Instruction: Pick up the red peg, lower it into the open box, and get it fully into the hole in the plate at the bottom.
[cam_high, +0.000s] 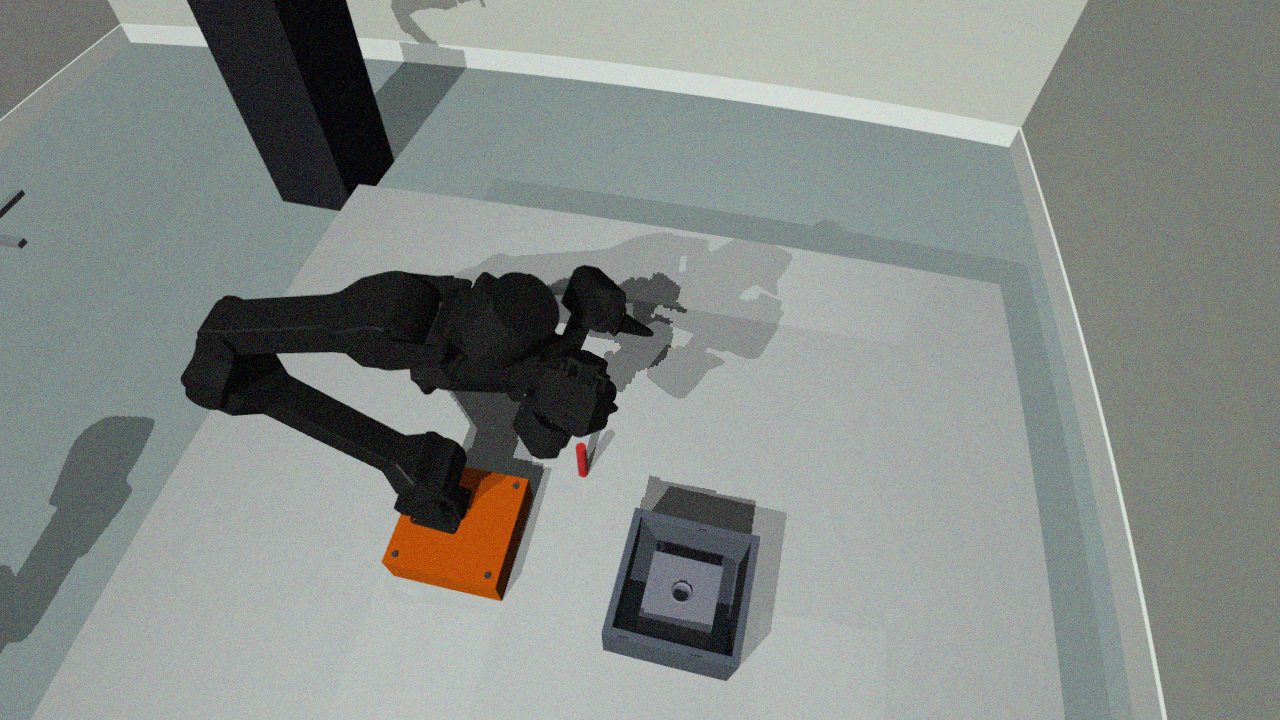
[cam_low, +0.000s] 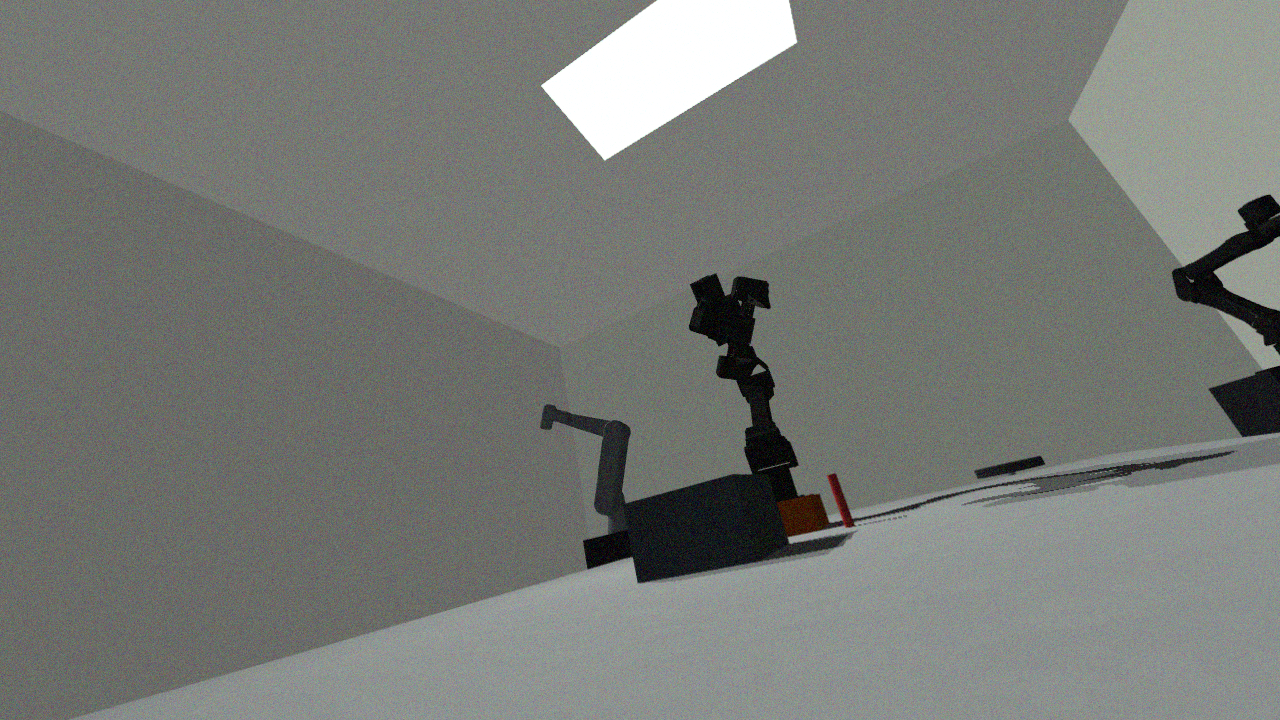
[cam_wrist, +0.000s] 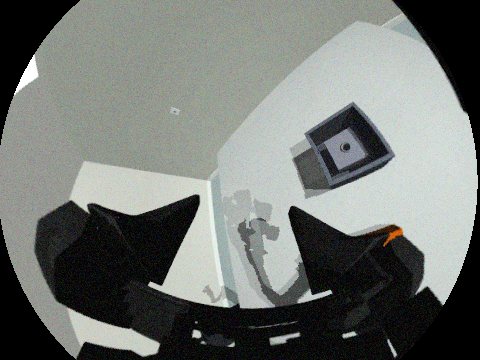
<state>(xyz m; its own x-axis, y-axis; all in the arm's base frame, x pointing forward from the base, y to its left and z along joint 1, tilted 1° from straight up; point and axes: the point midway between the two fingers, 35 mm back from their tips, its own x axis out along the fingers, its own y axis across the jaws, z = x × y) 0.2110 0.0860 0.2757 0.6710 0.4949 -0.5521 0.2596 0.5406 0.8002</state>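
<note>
The red peg lies 28 cm below my gripper tip, 7 cm behind it and 2 cm to the left of it. Also, from my gripper tip: grey box (29 cm below, 14 cm to the right, 10 cm ahead).
</note>
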